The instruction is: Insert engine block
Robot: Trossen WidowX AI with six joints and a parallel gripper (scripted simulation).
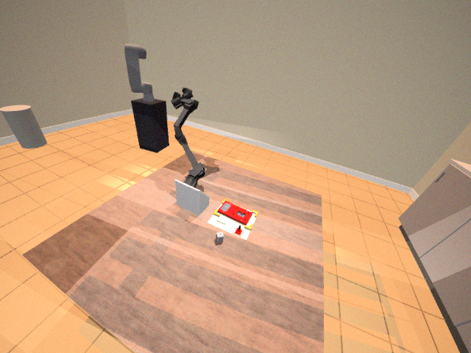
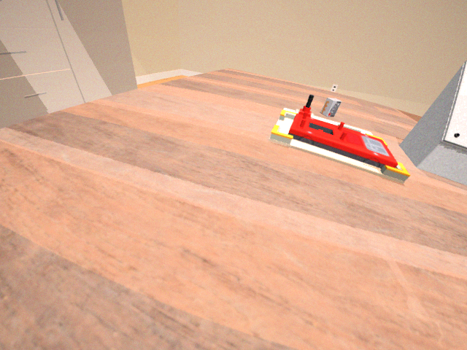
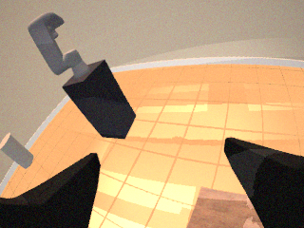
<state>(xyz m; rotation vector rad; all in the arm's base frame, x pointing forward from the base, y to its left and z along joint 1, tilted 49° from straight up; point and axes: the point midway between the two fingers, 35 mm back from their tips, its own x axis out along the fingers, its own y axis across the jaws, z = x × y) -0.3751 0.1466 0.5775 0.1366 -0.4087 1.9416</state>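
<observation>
My gripper tip is now 73 cm to the left of the engine block, 60 cm short of it and 46 cm above it.
</observation>
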